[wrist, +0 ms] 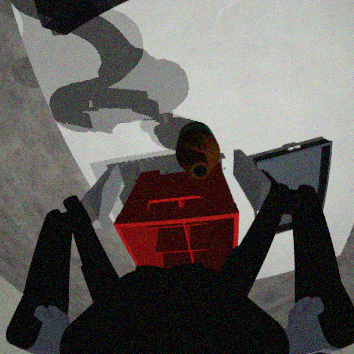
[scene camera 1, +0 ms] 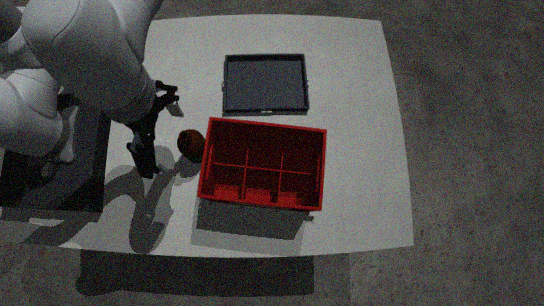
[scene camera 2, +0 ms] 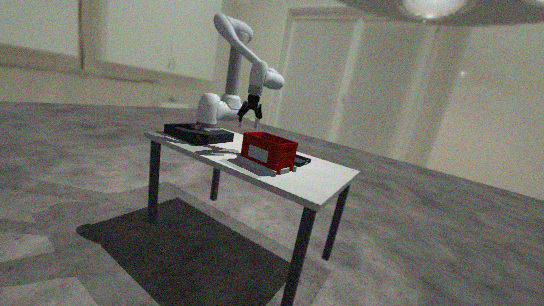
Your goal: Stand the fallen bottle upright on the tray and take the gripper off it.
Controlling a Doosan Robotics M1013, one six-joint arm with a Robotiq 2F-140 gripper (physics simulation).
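Frame: origin at the arm's base, x ahead, y down, z left, level; centimetres.
Where they show: gripper, fingertip midpoint: (wrist: 175, 168) (scene camera 1: 170, 142) (scene camera 2: 247, 128); arm's base, link origin: (scene camera 1: 54, 136) (scene camera 2: 206, 129).
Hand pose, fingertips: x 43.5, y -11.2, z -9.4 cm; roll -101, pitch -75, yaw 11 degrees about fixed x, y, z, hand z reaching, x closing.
Each offset is from my fingertips to the top centre of the thing. Level surfaces: height alone.
The brown bottle @[dx +2.6, dy +2.7, dz +2.2 cm] (scene camera 1: 191, 145) (wrist: 197, 145) is on the white table close to the red crate's left side in scene camera 1. It looks upright there, its dark mouth facing the wrist camera; its base is hard to see. In scene camera 2 the bottle does not show. The dark tray (scene camera 1: 265, 84) (scene camera 2: 303, 160) (wrist: 295, 167) lies flat beyond the crate, with no bottle on it. My gripper (scene camera 1: 166, 138) (scene camera 2: 249, 124) (wrist: 175, 168) is open and empty, above the table and a little left of the bottle in scene camera 1. In the wrist view the bottle shows between the spread fingers.
The red divided crate @[dx +20.9, dy +0.7, dz -6.5 cm] (scene camera 1: 267, 124) (scene camera 2: 281, 156) (wrist: 177, 219) stands right beside the bottle and the tray, its walls rising higher than the tray. The black robot base block (scene camera 2: 220, 138) is at the table's other end. Shadows of the arm fall across the white table @[dy +18.2 cm] (scene camera 1: 355, 150) (scene camera 2: 325, 180).
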